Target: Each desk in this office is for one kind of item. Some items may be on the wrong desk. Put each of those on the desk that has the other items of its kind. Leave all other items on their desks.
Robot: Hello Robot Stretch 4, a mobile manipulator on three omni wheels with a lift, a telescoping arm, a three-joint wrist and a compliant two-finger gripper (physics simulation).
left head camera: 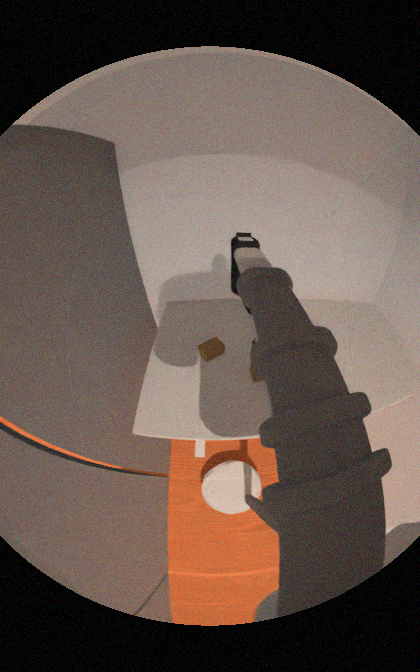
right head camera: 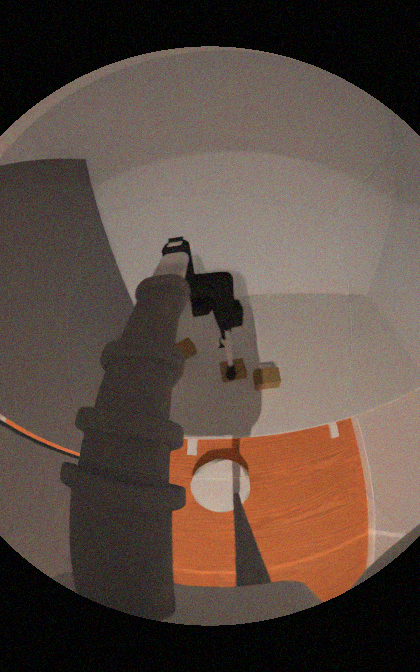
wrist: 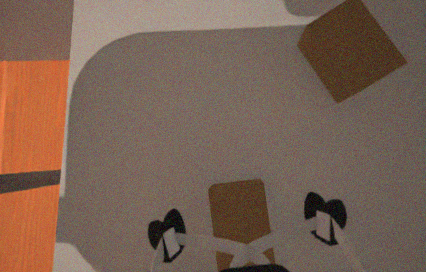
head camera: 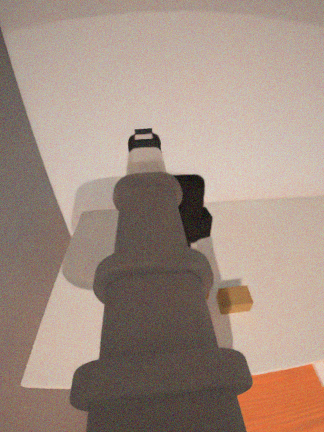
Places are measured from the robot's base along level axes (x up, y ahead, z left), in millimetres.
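Where they show: gripper, fingertip midpoint: (wrist: 243, 216).
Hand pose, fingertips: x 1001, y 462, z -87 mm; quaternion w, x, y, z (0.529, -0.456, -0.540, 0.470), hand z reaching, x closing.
Each offset is from my fingertips to the top centre of the thing. Level surfaces: height alone.
My gripper (wrist: 243, 216) (right head camera: 230, 372) is open and points down over a brown block. In the wrist view this block @(dx -28, dy -2, dz -20 mm) (wrist: 237, 207) (right head camera: 242, 365) lies below and between the spread fingertips, with a gap on each side; the arm hides most of it in the head view. A second brown block @(dx -28, dy +118, dz +176 mm) (wrist: 352, 52) (left head camera: 211, 349) (right head camera: 187, 348) lies turned at an angle to the left on the same pale desk @(dx -78 mm) (head camera: 280, 250) (left head camera: 165, 405) (right head camera: 320, 345). A third, yellow-brown block @(dx -28, dy -52, dz -140 mm) (head camera: 235, 300) (right head camera: 267, 378) lies to the right. Other desks' items do not show.
My dark arm (head camera: 155, 320) (left head camera: 325, 500) (right head camera: 125, 525) reaches over the desk and hides part of it. A tall grey panel (left head camera: 65, 275) (right head camera: 45, 280) stands at the left. An orange wood surface (left head camera: 220, 550) (right head camera: 300, 500) with a white disc (left head camera: 227, 492) (right head camera: 215, 490) lies before the desk's front edge.
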